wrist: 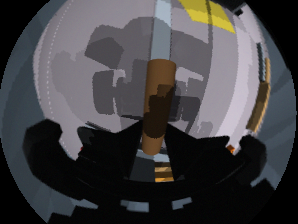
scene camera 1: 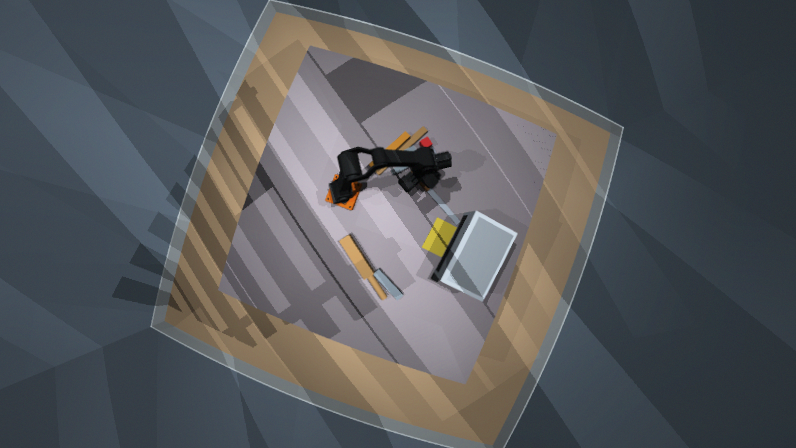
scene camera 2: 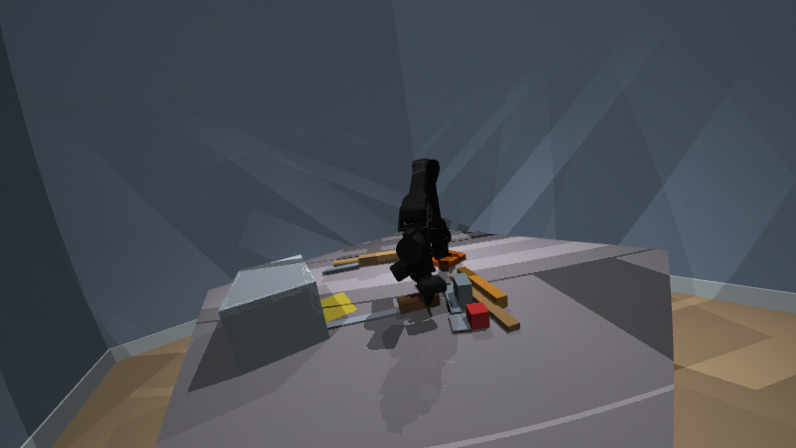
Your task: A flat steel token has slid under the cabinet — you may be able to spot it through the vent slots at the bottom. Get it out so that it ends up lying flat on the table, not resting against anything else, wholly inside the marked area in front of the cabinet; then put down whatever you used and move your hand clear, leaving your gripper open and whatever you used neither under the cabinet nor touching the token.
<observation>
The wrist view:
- my gripper: 153,123
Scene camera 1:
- wooden paddle: 348,243
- grey cabinet: 479,246
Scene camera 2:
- my gripper: 426,302
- brown-handled tool: 414,302, held by my gripper
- tan stick: 509,323
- grey cabinet: 271,311
</observation>
